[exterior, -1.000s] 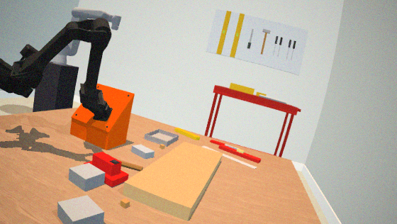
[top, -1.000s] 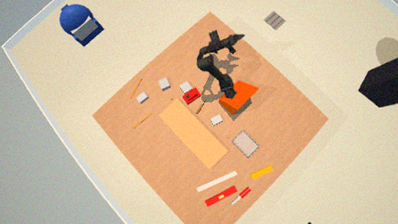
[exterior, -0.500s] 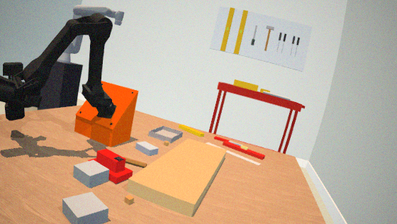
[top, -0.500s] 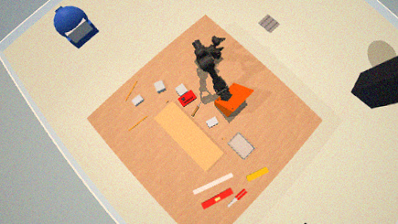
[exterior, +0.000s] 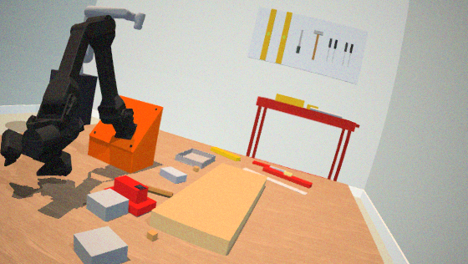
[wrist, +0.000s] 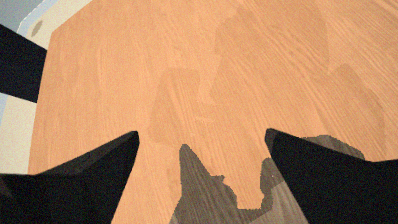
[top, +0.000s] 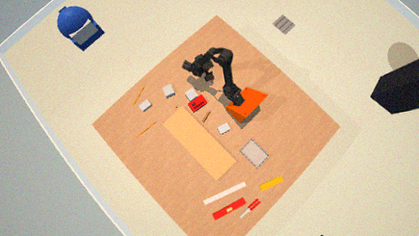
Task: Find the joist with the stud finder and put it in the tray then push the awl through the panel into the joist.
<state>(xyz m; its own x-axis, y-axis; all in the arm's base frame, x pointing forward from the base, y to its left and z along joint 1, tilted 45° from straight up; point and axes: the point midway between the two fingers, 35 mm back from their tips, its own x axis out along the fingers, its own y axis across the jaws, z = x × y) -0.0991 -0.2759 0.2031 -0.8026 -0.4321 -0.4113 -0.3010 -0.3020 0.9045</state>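
Right now the stud finder is 29 cm ahead of my gripper tip, 10 cm to the left of it and 1 cm above it. From my gripper tip the other things lie so: white strip 64 cm ahead, 63 cm to the left, 3 cm below; then awl 28 cm ahead, 21 cm to the left, 2 cm below; then grey tray 31 cm ahead, 63 cm to the left, 2 cm below.
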